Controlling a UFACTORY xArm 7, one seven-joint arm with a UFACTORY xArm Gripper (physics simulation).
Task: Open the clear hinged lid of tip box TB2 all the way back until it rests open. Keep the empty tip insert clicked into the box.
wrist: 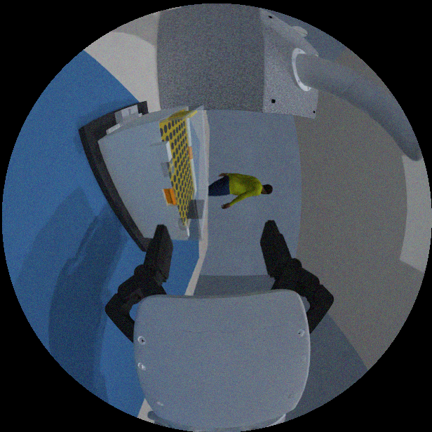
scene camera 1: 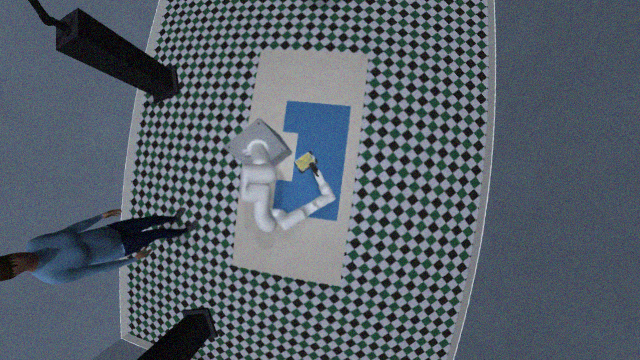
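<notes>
A clear lid (wrist: 187,170) is there for me to see, and so is my gripper (wrist: 215,233).
</notes>
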